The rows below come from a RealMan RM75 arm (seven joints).
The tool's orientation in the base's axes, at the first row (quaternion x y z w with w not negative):
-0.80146 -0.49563 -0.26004 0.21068
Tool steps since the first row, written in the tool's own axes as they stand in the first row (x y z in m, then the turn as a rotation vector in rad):
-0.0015 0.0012 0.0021 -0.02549 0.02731 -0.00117
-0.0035 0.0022 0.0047 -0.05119 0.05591 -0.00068
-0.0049 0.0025 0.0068 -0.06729 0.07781 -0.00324
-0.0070 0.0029 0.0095 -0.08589 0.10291 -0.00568
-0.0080 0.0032 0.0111 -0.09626 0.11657 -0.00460
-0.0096 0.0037 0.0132 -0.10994 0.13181 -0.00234
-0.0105 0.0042 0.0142 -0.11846 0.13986 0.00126
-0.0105 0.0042 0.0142 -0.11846 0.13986 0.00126
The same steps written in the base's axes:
0.0010 -0.0003 -0.0027 0.01493 -0.02962 -0.01722
0.0017 -0.0005 -0.0060 0.03129 -0.05894 -0.03597
0.0018 -0.0004 -0.0085 0.04454 -0.08069 -0.04581
0.0020 -0.0004 -0.0120 0.05978 -0.10542 -0.05756
0.0022 -0.0002 -0.0139 0.06848 -0.11762 -0.06598
0.0025 -0.0003 -0.0165 0.07762 -0.13204 -0.07751
0.0028 -0.0005 -0.0179 0.08246 -0.13911 -0.08627
0.0028 -0.0005 -0.0179 0.08246 -0.13911 -0.08627

